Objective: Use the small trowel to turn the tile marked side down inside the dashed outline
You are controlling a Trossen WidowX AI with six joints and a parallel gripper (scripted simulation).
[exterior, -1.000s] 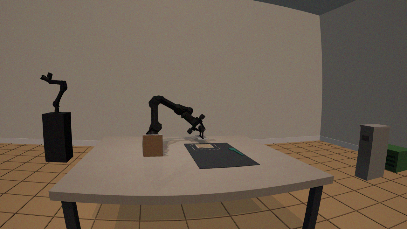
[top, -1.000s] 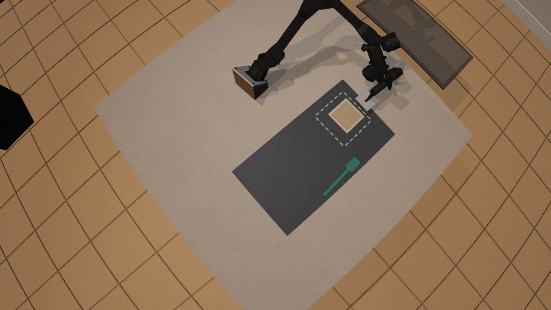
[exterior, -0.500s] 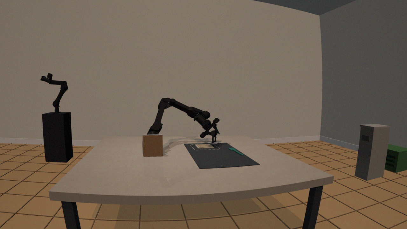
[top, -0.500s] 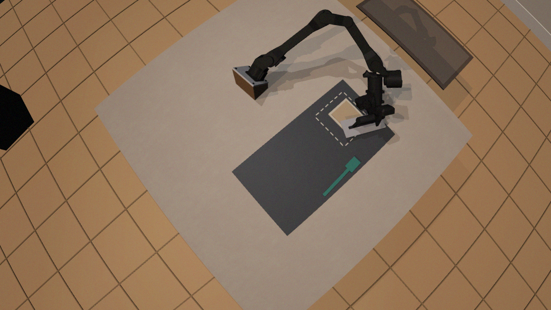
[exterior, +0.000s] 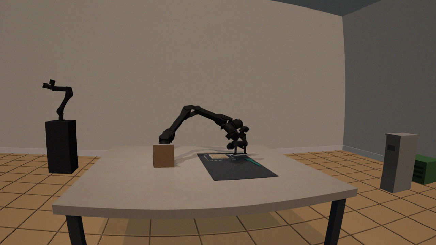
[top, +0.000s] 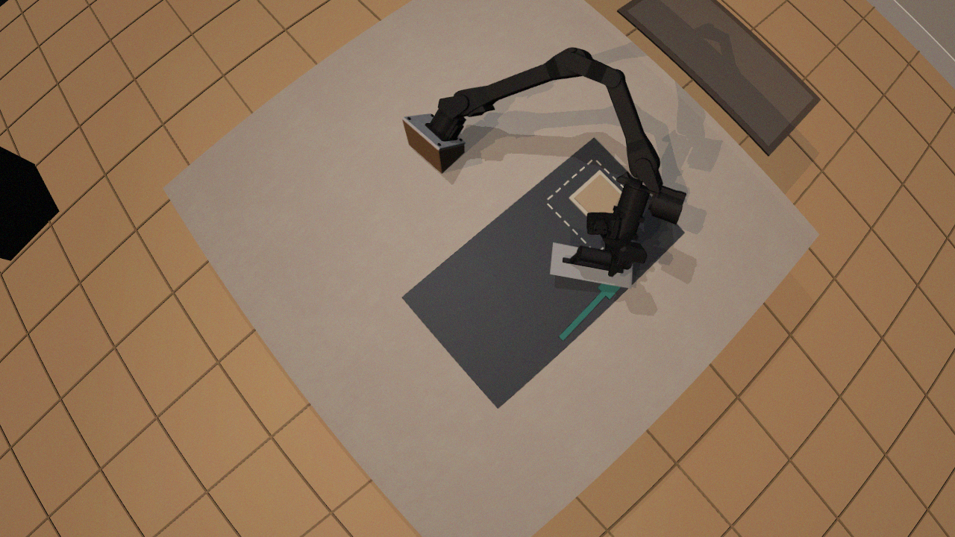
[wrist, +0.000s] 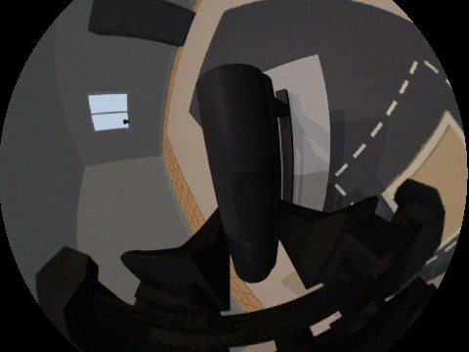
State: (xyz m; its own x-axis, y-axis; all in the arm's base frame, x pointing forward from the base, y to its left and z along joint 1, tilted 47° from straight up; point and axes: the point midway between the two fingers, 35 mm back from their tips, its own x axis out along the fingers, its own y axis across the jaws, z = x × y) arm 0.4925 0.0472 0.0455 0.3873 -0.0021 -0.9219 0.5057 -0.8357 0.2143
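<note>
Now: the green trowel 3 cm ahead of my gripper tip, 4 cm to the right of it and 9 cm below it. Also, from my gripper tip: dark mat: 11 cm behind, 6 cm to the right, 11 cm below; tile: 14 cm behind, 15 cm to the left, 9 cm below.
</note>
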